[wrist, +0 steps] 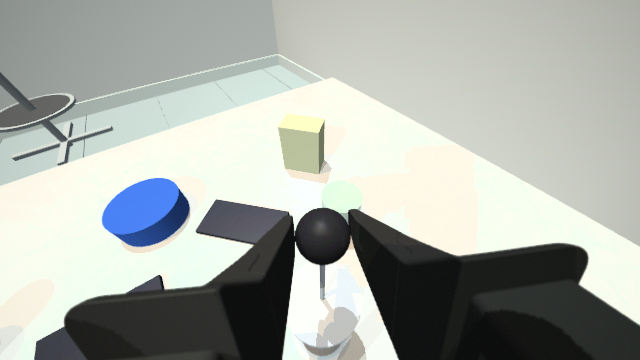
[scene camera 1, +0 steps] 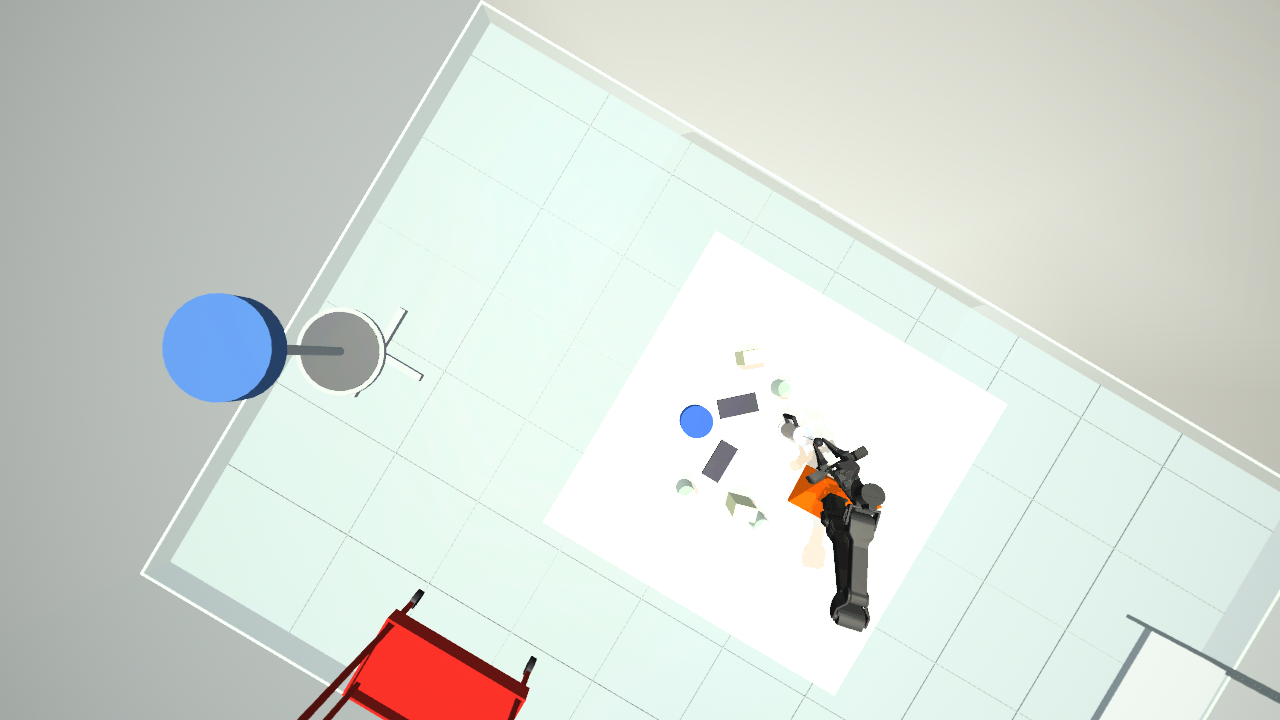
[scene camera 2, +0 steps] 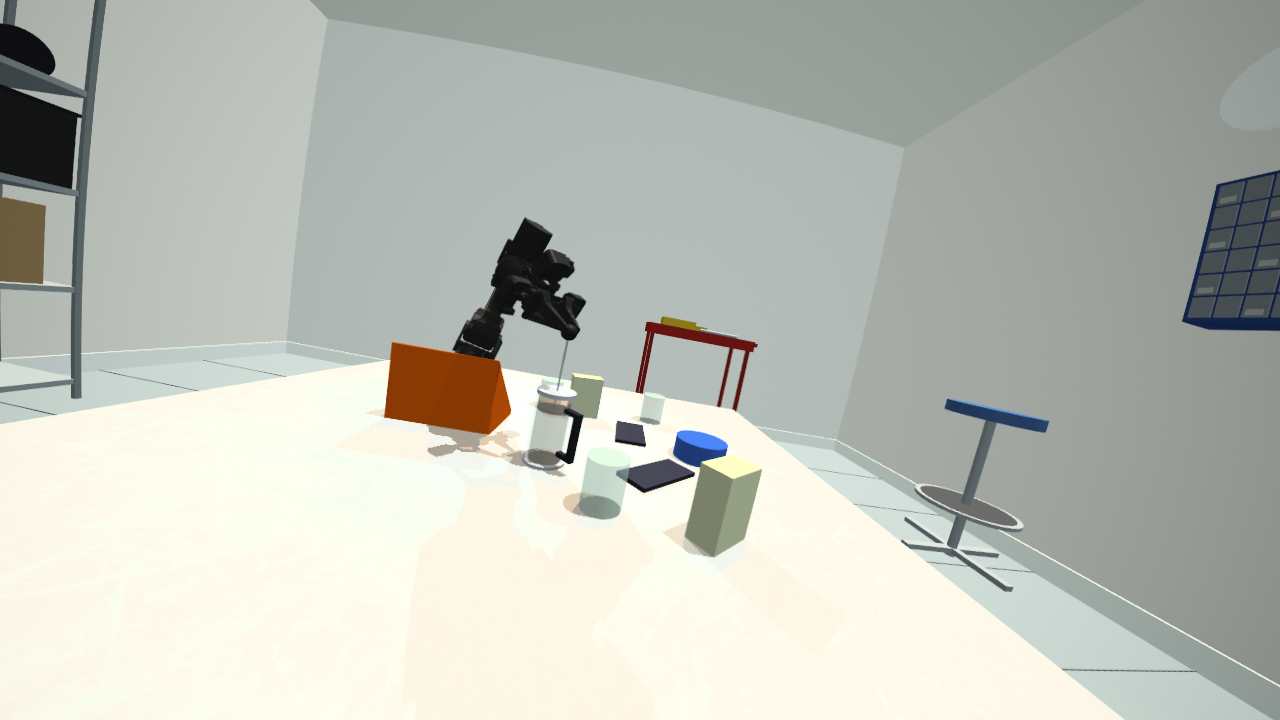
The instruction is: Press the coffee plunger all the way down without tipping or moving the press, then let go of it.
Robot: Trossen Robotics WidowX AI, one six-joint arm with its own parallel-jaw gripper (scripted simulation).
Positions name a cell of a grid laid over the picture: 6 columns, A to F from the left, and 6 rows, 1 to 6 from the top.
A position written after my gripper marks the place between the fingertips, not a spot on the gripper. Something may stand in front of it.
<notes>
I see my gripper (scene camera 2: C3), a coffee press (scene camera 2: C4) and a pale block (scene camera 2: C4).
The coffee press shows as well in scene camera 1 (scene camera 1: D4). My gripper shows as well in the wrist view (wrist: D4) and in scene camera 1 (scene camera 1: D4).
</notes>
